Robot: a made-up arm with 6 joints.
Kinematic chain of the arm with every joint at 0, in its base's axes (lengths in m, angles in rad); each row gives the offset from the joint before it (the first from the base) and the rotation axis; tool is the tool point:
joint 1: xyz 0 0 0.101 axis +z
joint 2: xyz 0 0.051 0 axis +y
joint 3: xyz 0 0 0.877 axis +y
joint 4: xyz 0 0 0.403 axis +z
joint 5: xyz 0 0 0 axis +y
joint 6: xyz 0 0 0.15 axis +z
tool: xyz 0 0 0
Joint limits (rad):
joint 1: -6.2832..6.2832
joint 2: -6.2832..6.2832
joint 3: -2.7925..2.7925
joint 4: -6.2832..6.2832
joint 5: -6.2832..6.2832
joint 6: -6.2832..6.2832
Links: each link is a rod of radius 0.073 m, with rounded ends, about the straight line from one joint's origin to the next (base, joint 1, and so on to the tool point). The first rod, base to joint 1, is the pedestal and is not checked.
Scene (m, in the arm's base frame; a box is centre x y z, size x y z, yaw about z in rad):
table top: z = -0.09
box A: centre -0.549 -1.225 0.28 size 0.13 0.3 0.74 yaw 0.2
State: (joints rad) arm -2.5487 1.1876 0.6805 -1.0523 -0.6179 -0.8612
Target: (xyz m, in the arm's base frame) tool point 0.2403 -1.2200 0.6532
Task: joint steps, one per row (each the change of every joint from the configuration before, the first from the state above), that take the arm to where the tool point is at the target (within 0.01 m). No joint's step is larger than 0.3 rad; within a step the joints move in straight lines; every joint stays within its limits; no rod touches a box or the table.
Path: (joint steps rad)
1: 0.2307 -0.2471 -0.1608 0.0830 0.0184 0.0574
2: 0.2307 -0.2471 -0.1608 0.0830 0.0183 0.0573
3: 0.2015 0.0144 0.1139 0.1102 0.1155 -0.0208
4: 0.2016 0.0144 0.1139 0.1101 0.1154 -0.0208
5: 0.0984 0.1206 0.0053 -0.2062 -0.1832 -0.0365
6: 0.0984 0.1207 0.0053 -0.2063 -0.1832 -0.0366

